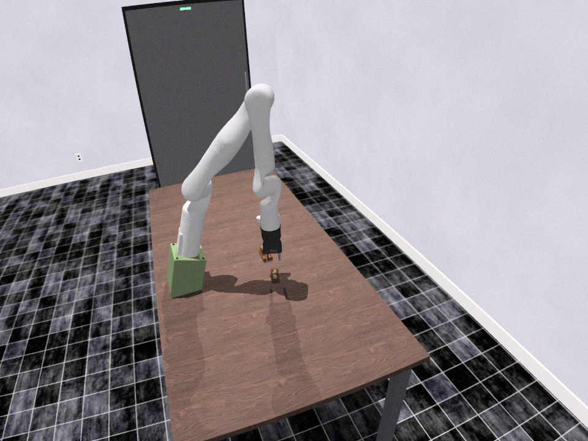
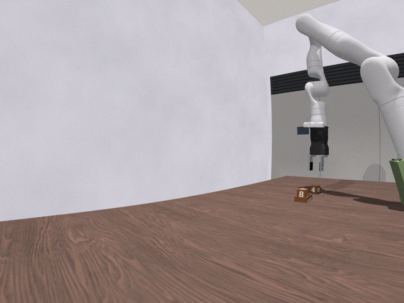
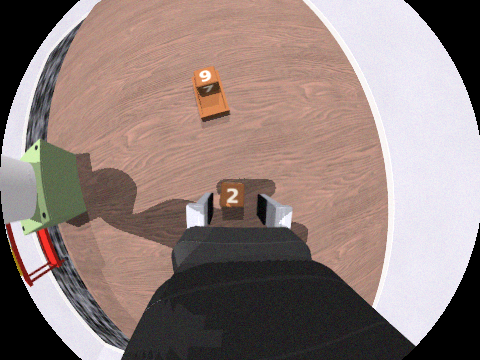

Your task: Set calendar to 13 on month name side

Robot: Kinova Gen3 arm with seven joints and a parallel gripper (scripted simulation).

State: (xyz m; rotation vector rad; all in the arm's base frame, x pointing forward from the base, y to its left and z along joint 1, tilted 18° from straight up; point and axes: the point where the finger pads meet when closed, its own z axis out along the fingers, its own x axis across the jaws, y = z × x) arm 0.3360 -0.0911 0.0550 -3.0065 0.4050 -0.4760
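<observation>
Now: the brown number cube 90 mm below my hand. Also, from my hand: calendar tray 160 mm to the left, 100 mm below.
</observation>
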